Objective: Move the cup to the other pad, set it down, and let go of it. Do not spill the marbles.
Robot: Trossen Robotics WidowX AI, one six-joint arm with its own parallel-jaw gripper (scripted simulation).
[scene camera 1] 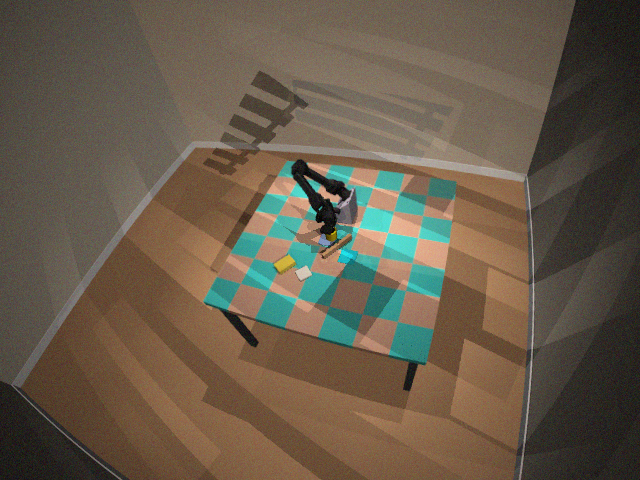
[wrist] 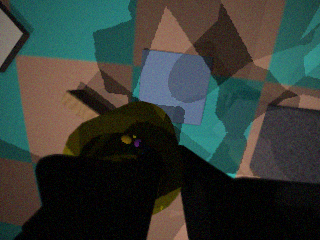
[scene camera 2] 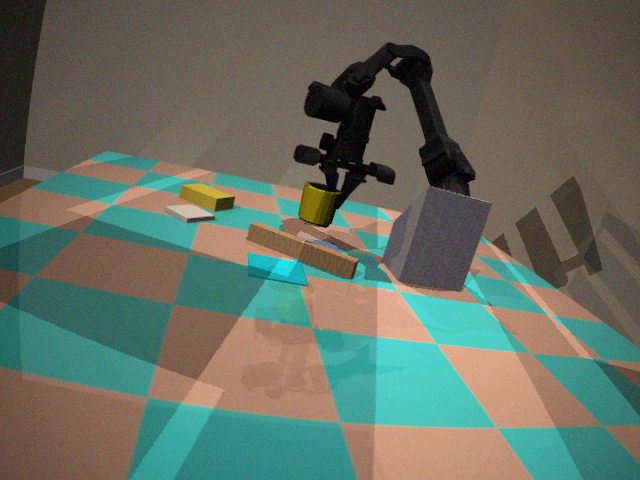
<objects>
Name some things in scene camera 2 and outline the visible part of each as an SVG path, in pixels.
My gripper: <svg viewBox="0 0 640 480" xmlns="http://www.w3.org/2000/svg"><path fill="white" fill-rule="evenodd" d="M341 124L337 131L336 139L334 139L332 134L323 133L319 149L298 145L293 155L294 160L298 163L310 166L321 163L319 169L325 174L327 191L336 192L339 178L337 169L350 170L349 173L346 172L337 209L341 207L360 183L367 183L367 180L365 180L366 175L375 177L378 182L393 185L396 178L395 170L387 165L370 162L369 165L362 164L362 157L366 144L370 139L370 132Z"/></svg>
A yellow cup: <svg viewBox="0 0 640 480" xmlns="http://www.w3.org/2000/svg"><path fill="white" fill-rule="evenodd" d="M305 182L298 211L299 219L308 225L329 227L333 221L342 192L336 189L336 192L327 191L327 185L322 183Z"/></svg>
</objects>
